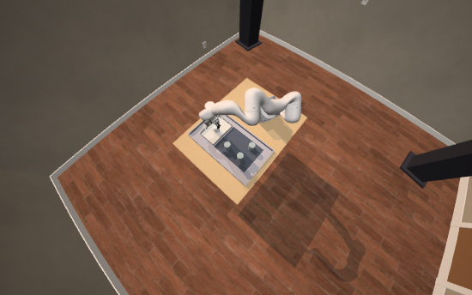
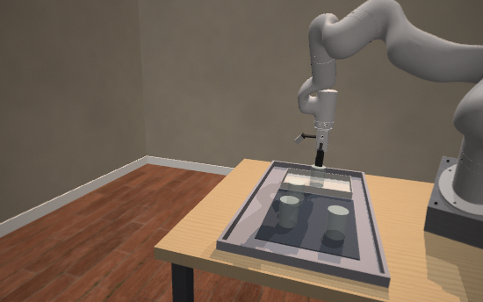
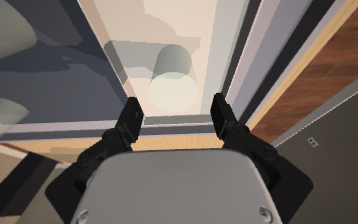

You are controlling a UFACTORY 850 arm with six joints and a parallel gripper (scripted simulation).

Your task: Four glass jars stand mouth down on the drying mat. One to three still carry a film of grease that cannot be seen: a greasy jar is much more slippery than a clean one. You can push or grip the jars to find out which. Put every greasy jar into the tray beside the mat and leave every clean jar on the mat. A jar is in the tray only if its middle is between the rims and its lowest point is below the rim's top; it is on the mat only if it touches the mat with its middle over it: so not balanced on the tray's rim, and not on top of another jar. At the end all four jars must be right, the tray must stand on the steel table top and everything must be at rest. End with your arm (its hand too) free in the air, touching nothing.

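Now: the cream tray 110 mm below my hand. Also, from my hand: dark drying mat: 50 mm behind, 320 mm to the left, 110 mm below.
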